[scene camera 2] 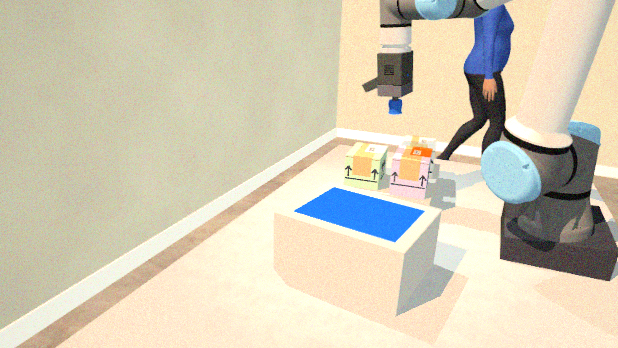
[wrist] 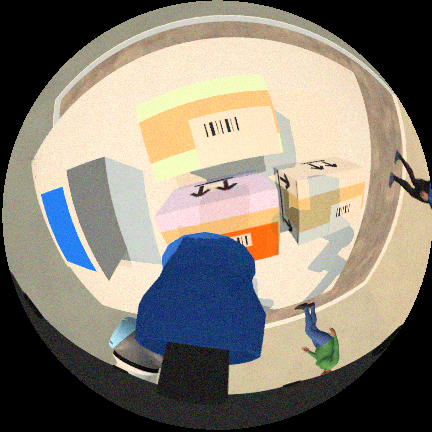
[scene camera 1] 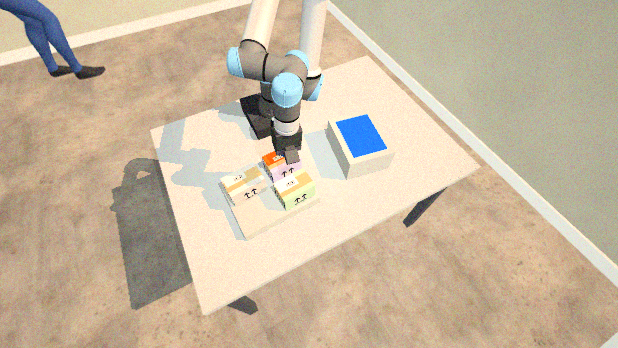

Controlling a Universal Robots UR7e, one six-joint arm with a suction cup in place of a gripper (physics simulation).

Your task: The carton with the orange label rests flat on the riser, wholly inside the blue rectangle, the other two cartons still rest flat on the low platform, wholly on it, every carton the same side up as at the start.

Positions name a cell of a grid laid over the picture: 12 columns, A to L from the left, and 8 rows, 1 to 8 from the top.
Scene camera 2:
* riser: H6
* low platform: H5
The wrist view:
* suction cup: F6
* riser: C4
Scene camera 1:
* riser: H4
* low platform: F5
